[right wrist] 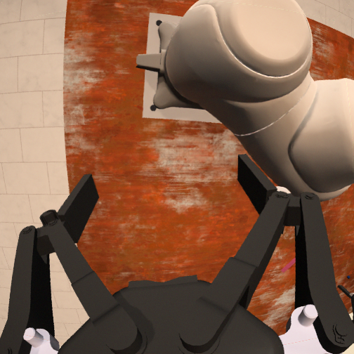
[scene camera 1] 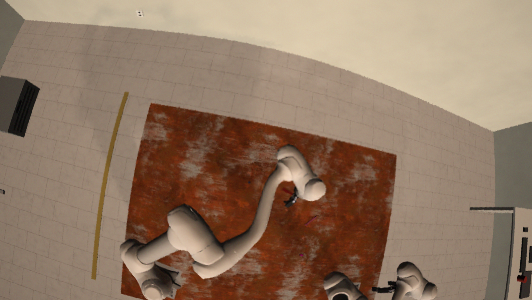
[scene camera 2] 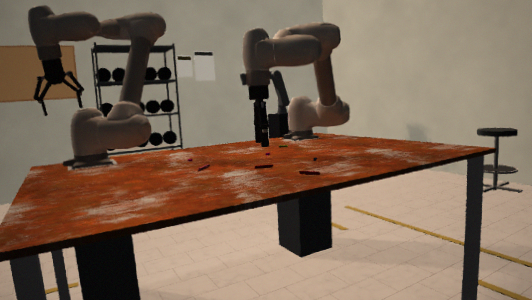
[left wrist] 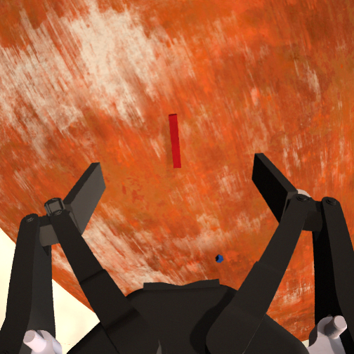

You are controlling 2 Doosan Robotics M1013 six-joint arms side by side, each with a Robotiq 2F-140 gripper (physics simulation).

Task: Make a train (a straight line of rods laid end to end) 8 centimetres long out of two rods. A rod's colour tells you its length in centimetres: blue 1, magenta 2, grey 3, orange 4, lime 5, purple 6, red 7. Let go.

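Places are measured from the left arm's base along level axes (x ahead, y left, z up), in centimetres.
Pixels of known places: left gripper, fingertip midpoint: (scene camera 1: 291, 191) (scene camera 2: 261, 144); right gripper, fingertip midpoint: (scene camera 1: 380, 285) (scene camera 2: 63, 111); left arm's base at its link origin: (scene camera 2: 300, 138); right arm's base at its link origin: (scene camera 2: 92, 164).
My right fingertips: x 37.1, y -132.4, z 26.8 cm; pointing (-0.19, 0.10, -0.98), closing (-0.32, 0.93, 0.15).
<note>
Ahead of a thing's pixels: the offset from my right fingertips to its top centre. Level surfaces: height alone.
A red rod {dx +45.0, dy +74.5, dz -25.8 cm} (scene camera 1: 287, 190) (scene camera 2: 264, 166) (left wrist: 175, 141) lies flat between and below the spread fingers of my left gripper (scene camera 1: 290, 201) (scene camera 2: 263, 143) (left wrist: 177, 170), which is open and empty above the table. A second red rod {dx +66.3, dy +83.2, dz -25.8 cm} (scene camera 2: 309, 173) lies nearer the front edge in scene camera 2. A tiny blue rod {dx +43.0, dy +98.4, dz -25.8 cm} (scene camera 1: 249, 182) (scene camera 2: 315, 159) (left wrist: 219, 258) (right wrist: 348, 277) lies apart from both. Two short magenta rods {dx +15.7, dy +88.0, dz -25.8 cm} (scene camera 2: 268, 154) {dx +7.7, dy +52.0, dz -25.8 cm} (scene camera 2: 190, 159), a long pinkish-purple rod {dx +31.4, dy +53.6, dz -25.8 cm} (scene camera 1: 312, 220) (scene camera 2: 204, 167) (right wrist: 289, 265) and a lime rod {dx -4.9, dy +105.2, dz -25.8 cm} (scene camera 2: 283, 146) lie separately. My right gripper (scene camera 1: 384, 289) (scene camera 2: 63, 107) (right wrist: 165, 176) is open, empty and high.
The rods lie on a rust-orange table {dz -26.8 cm} (scene camera 1: 170, 130) (scene camera 2: 165, 200). In scene camera 1 the left arm (scene camera 1: 260, 215) reaches across the table and covers part of it. The right arm's base (scene camera 2: 90, 161) stands at the table's back left in scene camera 2.
</note>
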